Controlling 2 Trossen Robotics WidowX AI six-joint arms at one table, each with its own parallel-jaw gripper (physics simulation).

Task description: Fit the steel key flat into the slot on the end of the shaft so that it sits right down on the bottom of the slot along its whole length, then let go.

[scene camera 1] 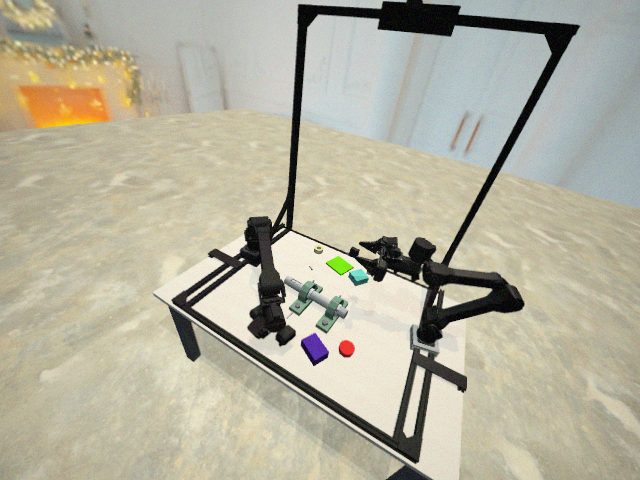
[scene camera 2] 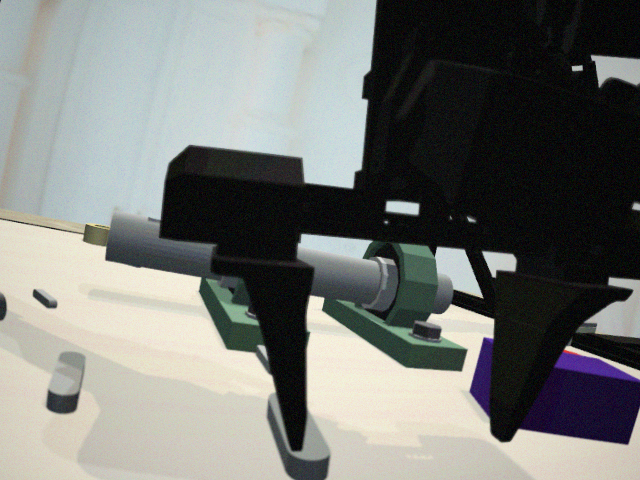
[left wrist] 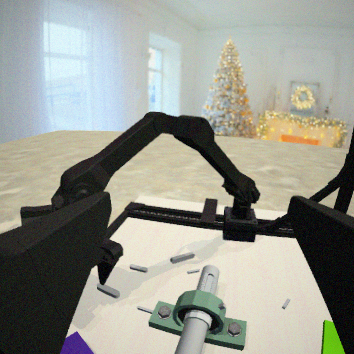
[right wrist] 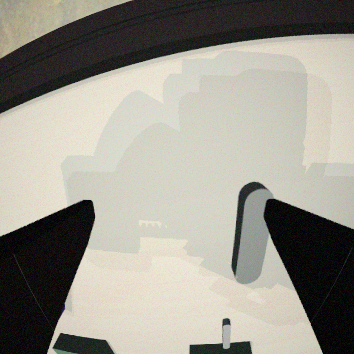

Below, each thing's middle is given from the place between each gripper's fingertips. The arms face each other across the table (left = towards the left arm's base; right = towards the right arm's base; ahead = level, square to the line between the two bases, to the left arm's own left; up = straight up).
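Labels:
Measured from the grey steel shaft [scene camera 2: 133, 239], my left gripper is 310 mm above it and 120 mm to the left of it.
As for my right gripper, I find it 40 mm below the grey steel shaft, 40 mm to the right of it and 240 mm past it.

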